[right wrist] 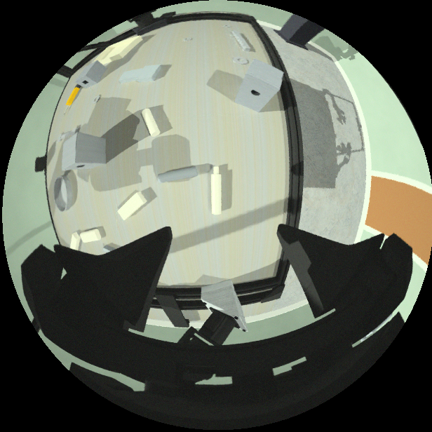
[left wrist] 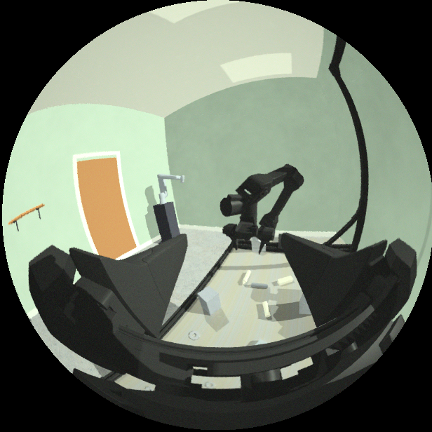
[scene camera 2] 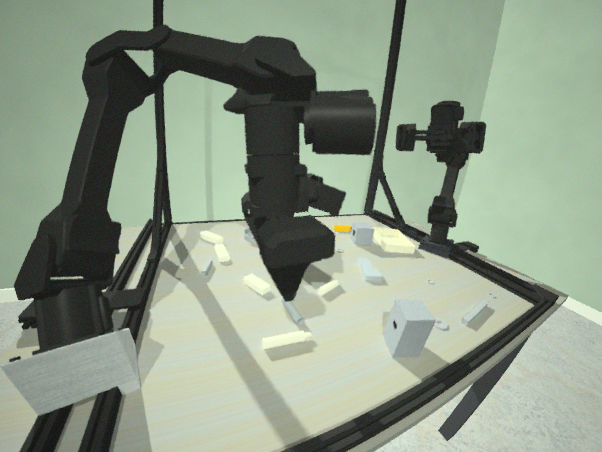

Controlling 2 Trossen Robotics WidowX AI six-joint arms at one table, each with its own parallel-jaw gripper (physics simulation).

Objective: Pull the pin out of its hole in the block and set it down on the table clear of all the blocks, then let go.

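Frame: origin at the left arm's base, x ahead, y left, z up, level; centimetres.
Seen in the pictures: left gripper, fingertip midpoint: (scene camera 2: 430, 131); right gripper, fingertip midpoint: (scene camera 2: 278, 279); left arm's base at its link origin: (scene camera 2: 437, 240); right arm's base at its link origin: (scene camera 2: 78, 342).
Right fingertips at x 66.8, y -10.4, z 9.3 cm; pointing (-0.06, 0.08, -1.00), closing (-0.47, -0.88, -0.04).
Note:
Pixels of each thing's top centre, then the offset from my right fingertips to it.
- cream pin at its top centre: (scene camera 2: 287, 335) dx -1.8, dy +1.0, dz -11.0 cm
- grey cylinder at its top centre: (scene camera 2: 292, 306) dx -7.3, dy -3.3, dz -11.0 cm
- smaller grey block at its top centre: (scene camera 2: 363, 225) dx -49.4, dy -11.3, dz -6.6 cm
- orange piece at its top centre: (scene camera 2: 339, 225) dx -52.1, dy -22.0, dz -10.8 cm
A cream pin (scene camera 2: 286, 341) (left wrist: 246, 277) (right wrist: 216, 194) with a narrower tip lies flat on the table, apart from the blocks. A grey block (scene camera 2: 407, 330) (left wrist: 209, 301) (right wrist: 258, 86) with an empty-looking dark hole stands near the table edge. Another grey block (right wrist: 84, 151) stands at the left of the right wrist view. My right gripper (scene camera 2: 290, 296) (right wrist: 226, 230) is open and empty, raised above the table near the pin. My left gripper (scene camera 2: 440, 135) is open and empty, high at the right of the scene view.
A grey cylinder (scene camera 2: 294, 312) (left wrist: 259, 285) (right wrist: 177, 174) lies beside the pin. Cream pieces (scene camera 2: 257, 284) (right wrist: 133, 204) lie nearby. A smaller grey block (scene camera 2: 362, 234) (right wrist: 91, 75) stands farther back beside an orange piece (scene camera 2: 342, 228) (right wrist: 73, 96). A black rail (scene camera 2: 372, 417) borders the table.

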